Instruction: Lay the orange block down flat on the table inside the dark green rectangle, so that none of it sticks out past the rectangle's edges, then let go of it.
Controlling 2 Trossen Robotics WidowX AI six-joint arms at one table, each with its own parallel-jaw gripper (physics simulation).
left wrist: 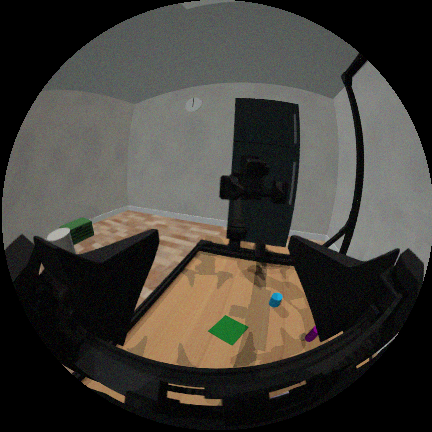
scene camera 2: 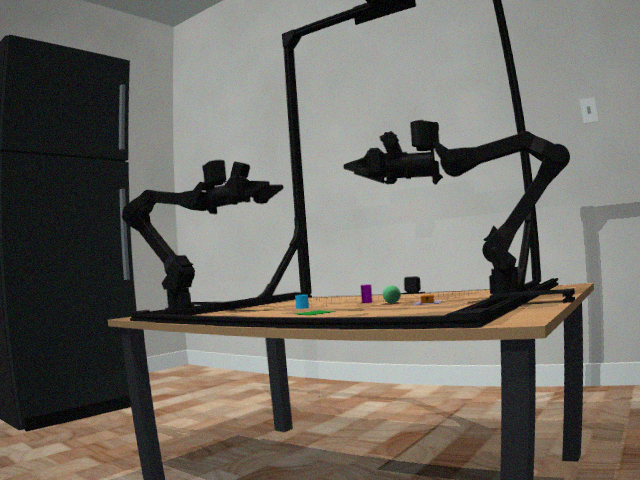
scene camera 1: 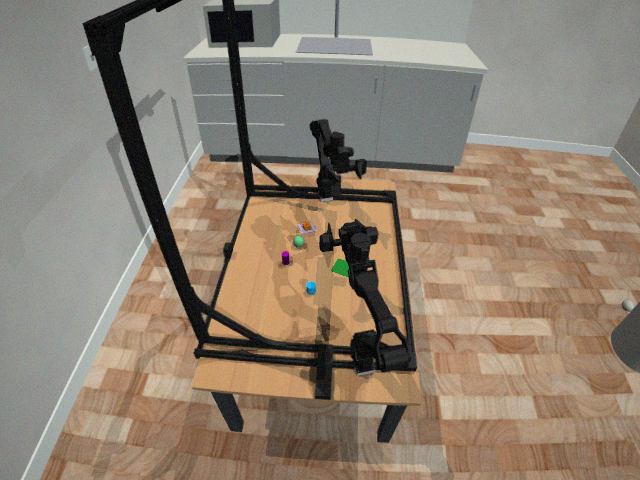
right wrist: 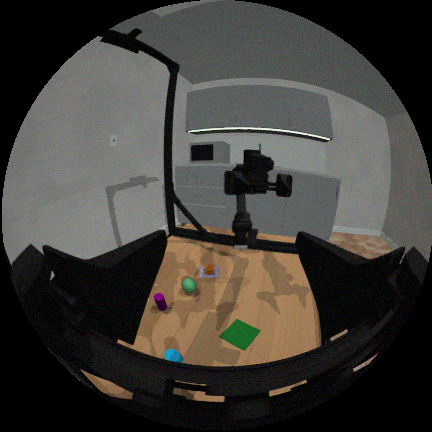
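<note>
The orange block is small and rests on a pale purple patch on the table; it does not show in the left wrist view. The dark green rectangle lies flat on the table; the right arm hides part of it in scene camera 1. My left gripper is open and empty, high above the table. My right gripper is open and empty, also high up. Both are well away from the block.
A green ball lies near the orange block. A purple cylinder stands beyond the ball. A blue cylinder stands near the rectangle. A black frame surrounds the work area.
</note>
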